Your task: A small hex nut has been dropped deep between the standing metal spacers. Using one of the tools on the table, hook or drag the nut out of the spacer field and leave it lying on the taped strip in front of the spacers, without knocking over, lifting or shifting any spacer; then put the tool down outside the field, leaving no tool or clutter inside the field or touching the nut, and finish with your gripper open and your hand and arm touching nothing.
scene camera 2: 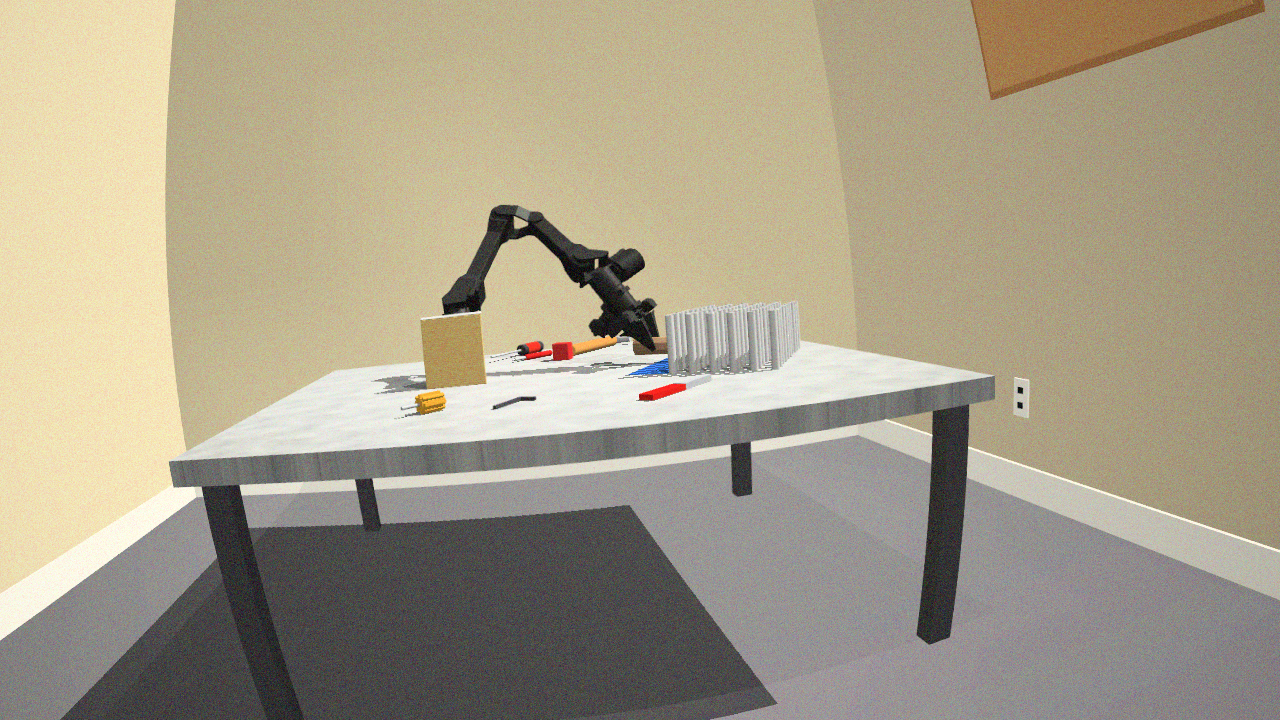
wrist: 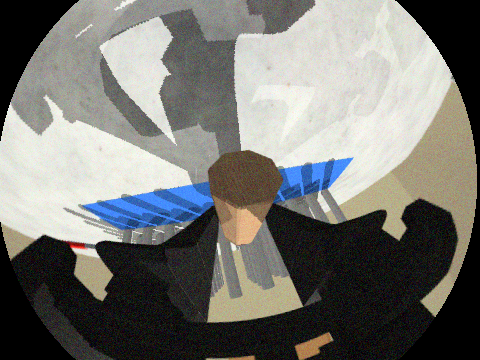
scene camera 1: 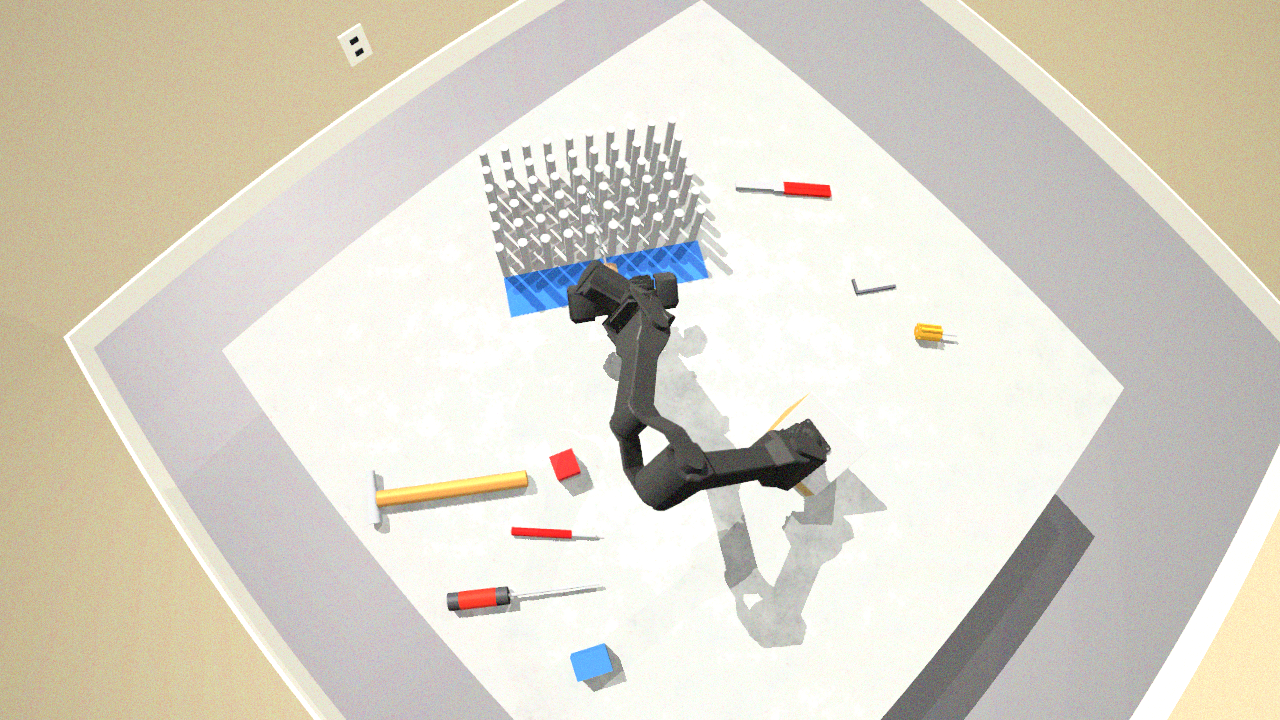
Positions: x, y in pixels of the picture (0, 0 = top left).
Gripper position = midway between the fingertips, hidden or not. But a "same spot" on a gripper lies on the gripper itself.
gripper: scene camera 2; wrist 240, 208; scene camera 1
same spot on gripper: (scene camera 1: 644, 278) = (scene camera 2: 639, 322)
